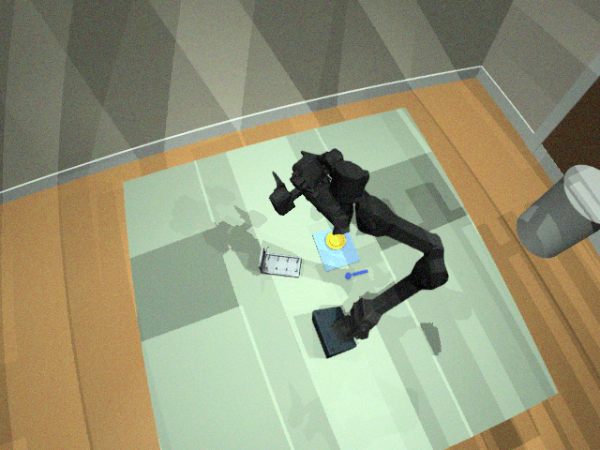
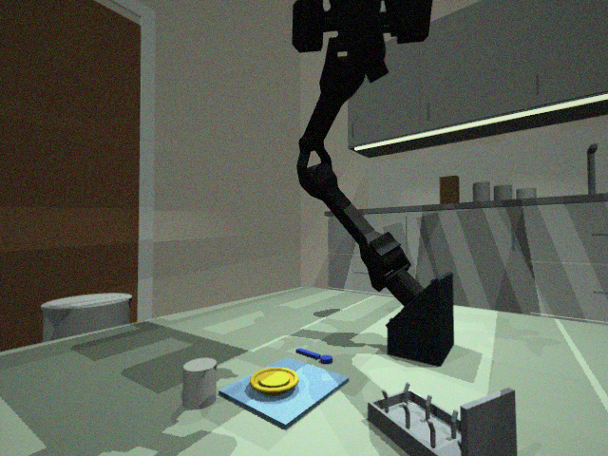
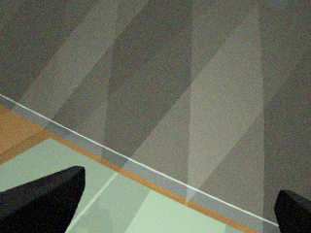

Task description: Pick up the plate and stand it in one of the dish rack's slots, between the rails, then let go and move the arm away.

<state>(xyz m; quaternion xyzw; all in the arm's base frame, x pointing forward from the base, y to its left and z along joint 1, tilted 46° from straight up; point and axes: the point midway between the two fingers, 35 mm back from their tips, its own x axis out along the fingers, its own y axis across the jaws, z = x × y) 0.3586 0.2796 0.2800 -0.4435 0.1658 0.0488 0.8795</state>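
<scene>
The yellow plate lies 50 mm behind my gripper tip, 140 mm to the right of it and 490 mm below it. Round my gripper tip: blue mat 70 mm behind, 130 mm to the right, 510 mm below; grey dish rack 60 mm behind, 70 mm to the left, 490 mm below; blue spoon 190 mm behind, 140 mm to the right, 510 mm below.
</scene>
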